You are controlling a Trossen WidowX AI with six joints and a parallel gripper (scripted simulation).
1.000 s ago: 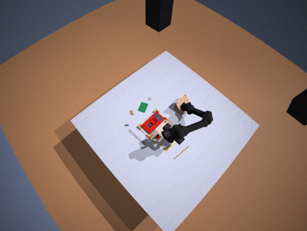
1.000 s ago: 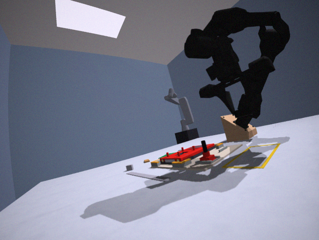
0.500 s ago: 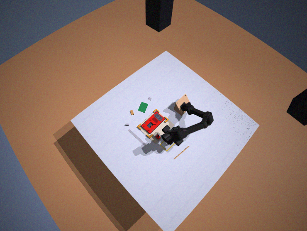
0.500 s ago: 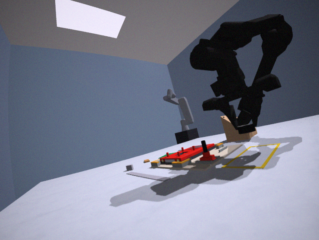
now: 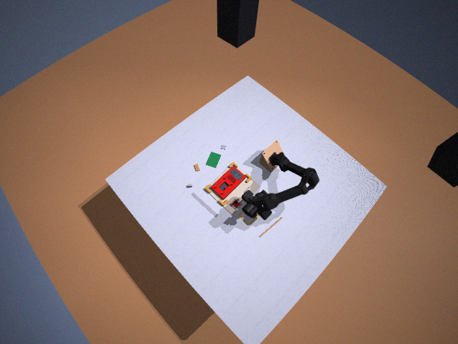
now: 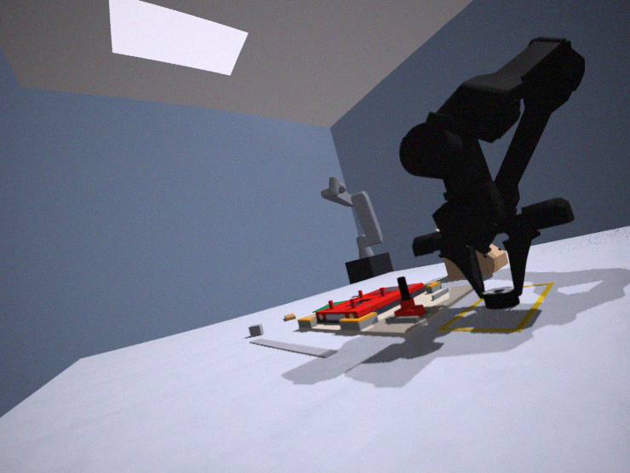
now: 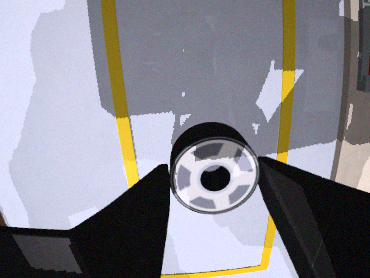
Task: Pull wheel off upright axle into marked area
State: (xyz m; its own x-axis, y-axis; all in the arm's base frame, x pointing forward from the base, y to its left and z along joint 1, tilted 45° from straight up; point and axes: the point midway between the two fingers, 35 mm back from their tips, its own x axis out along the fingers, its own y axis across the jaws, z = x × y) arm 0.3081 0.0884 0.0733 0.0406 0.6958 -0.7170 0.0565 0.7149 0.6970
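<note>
My gripper tip is right at the wheel. Also, from my gripper tip: black axle (5 cm ahead, 10 cm to the right, 2 cm above); wooden stick (2 cm ahead, 14 cm to the left, 1 cm below); grey strip (18 cm ahead, 24 cm to the right, 1 cm below).
</note>
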